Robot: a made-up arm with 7 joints. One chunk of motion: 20 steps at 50 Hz.
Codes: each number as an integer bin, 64 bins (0 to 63) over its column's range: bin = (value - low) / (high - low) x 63, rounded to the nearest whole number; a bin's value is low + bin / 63 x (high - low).
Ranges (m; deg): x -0.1..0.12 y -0.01..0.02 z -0.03..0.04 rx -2..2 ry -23..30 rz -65..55
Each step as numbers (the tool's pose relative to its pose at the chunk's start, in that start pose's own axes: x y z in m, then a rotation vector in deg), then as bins.
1 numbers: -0.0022 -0.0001 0.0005 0.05 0.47 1.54
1 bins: 28 21 27 32 28 35
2 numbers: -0.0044 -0.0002 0.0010 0.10 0.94 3.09
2 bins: 27 21 28 33 28 36
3 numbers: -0.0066 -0.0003 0.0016 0.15 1.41 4.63
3 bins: 27 20 28 34 29 37
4 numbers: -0.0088 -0.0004 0.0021 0.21 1.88 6.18
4 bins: 26 20 29 35 30 37
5 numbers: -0.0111 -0.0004 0.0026 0.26 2.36 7.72
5 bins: 25 20 29 36 30 38
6 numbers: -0.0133 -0.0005 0.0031 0.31 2.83 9.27
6 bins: 25 20 30 36 31 39
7 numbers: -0.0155 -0.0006 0.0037 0.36 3.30 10.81
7 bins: 24 20 30 37 31 40
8 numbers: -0.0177 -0.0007 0.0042 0.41 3.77 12.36
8 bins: 24 20 31 38 32 41
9 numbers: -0.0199 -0.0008 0.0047 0.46 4.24 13.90
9 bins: 23 19 31 39 32 41
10 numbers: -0.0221 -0.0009 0.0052 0.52 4.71 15.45
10 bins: 22 19 32 40 33 42
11 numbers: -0.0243 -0.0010 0.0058 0.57 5.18 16.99
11 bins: 22 19 32 40 33 43
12 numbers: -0.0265 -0.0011 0.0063 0.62 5.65 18.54
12 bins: 21 19 33 41 34 44
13 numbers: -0.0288 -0.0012 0.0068 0.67 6.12 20.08
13 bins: 20 18 33 42 35 45
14 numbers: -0.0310 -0.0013 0.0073 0.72 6.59 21.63
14 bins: 20 18 34 43 35 45
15 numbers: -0.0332 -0.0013 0.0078 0.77 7.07 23.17
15 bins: 19 18 34 44 36 46
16 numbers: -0.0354 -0.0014 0.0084 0.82 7.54 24.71
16 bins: 18 18 35 44 36 47
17 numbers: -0.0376 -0.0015 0.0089 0.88 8.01 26.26
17 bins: 18 18 35 45 37 48
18 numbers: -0.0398 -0.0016 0.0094 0.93 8.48 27.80
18 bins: 17 18 35 46 37 49
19 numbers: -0.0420 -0.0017 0.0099 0.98 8.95 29.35
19 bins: 17 17 36 47 38 50
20 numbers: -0.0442 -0.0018 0.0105 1.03 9.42 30.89
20 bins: 16 17 36 48 39 50
